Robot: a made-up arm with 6 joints.
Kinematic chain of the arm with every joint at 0, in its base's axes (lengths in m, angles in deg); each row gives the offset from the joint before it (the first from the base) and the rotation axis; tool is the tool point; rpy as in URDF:
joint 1: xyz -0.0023 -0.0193 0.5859 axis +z
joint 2: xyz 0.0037 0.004 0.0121 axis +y
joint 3: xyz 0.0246 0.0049 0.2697 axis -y
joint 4: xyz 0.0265 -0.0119 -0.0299 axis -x
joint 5: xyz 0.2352 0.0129 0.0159 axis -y
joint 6: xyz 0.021 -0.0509 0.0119 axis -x
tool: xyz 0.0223 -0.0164 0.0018 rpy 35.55 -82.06 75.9
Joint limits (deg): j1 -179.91..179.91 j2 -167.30..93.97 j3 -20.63..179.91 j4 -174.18..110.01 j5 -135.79..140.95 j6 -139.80..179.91
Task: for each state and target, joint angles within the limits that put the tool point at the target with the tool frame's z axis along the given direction. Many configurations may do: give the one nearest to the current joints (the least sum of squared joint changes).
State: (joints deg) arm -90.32 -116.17 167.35 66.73 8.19 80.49
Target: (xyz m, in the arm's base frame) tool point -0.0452 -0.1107 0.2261 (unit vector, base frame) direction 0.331 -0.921 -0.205
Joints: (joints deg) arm -120.70 -146.27 179.91 66.44 -17.85 91.72
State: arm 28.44 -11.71 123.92 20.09 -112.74 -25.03
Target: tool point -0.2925 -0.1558 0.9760 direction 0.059 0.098 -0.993
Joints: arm 19.80 -39.06 96.21 73.08 -135.79 -57.22
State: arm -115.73 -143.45 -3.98 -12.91 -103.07 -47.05
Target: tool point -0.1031 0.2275 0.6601 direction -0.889 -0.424 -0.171
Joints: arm -80.61 -135.79 -20.63 4.58 -133.12 -8.61
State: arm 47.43 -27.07 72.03 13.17 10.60 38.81
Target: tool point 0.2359 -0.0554 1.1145 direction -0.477 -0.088 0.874
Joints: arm -1.47 8.12 58.91 21.98 -0.67 54.99
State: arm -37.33 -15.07 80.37 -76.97 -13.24 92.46
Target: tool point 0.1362 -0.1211 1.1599 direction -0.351 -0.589 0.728
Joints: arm -25.18 3.94 82.70 -81.27 -23.11 89.34
